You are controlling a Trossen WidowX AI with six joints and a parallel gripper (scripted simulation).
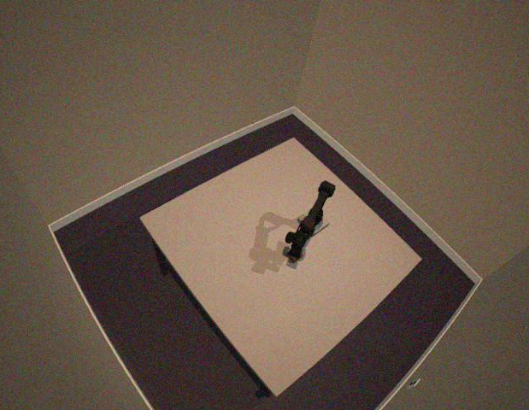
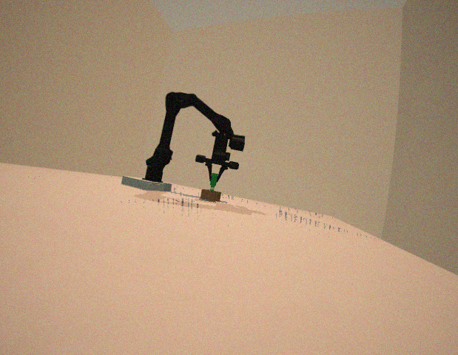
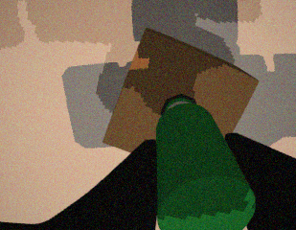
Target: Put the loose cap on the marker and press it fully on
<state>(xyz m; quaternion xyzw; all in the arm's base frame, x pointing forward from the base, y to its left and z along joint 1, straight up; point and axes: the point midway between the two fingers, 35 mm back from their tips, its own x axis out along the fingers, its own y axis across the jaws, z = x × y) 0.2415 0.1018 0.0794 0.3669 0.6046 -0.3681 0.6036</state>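
The green cap is 1 cm above my gripper tip. From my gripper tip the other things lie so: brown holder block 6 cm below.
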